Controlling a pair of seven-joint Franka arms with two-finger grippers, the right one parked.
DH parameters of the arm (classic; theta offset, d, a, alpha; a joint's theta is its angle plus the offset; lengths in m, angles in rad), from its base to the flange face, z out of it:
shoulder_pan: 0 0.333 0 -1.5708
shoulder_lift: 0 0 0 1.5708
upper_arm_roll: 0 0.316 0.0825 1.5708
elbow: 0 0 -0.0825 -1.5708
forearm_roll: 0 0.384 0 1.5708
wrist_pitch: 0 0 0.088 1.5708
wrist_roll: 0 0.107 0 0
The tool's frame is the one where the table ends.
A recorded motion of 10 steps. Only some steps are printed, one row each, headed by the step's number.
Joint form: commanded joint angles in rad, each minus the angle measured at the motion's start. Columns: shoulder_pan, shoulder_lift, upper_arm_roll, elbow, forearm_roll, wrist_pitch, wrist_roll.
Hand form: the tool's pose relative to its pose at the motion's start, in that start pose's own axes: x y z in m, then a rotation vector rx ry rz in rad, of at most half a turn. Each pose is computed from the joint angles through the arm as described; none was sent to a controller.
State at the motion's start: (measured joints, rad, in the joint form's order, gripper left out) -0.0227 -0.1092 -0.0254 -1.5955 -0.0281 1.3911 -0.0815
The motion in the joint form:
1: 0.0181 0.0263 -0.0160 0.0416 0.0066 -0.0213 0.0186
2: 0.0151 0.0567 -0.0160 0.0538 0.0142 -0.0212 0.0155
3: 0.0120 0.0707 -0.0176 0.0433 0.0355 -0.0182 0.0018
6: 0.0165 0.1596 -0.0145 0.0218 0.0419 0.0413 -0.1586
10: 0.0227 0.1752 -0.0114 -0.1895 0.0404 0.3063 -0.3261
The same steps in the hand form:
1: 0.0057 -0.0011 -0.0045 0.0074 -0.0055 0.0156
2: 0.0164 -0.0003 0.0046 0.0152 -0.0231 0.0138
3: 0.0221 -0.0004 0.0159 0.0379 -0.0427 0.0007
6: 0.0586 -0.0046 0.0658 0.0512 -0.0895 -0.1673
10: 0.0807 -0.0098 0.1518 0.0464 -0.0488 -0.3404

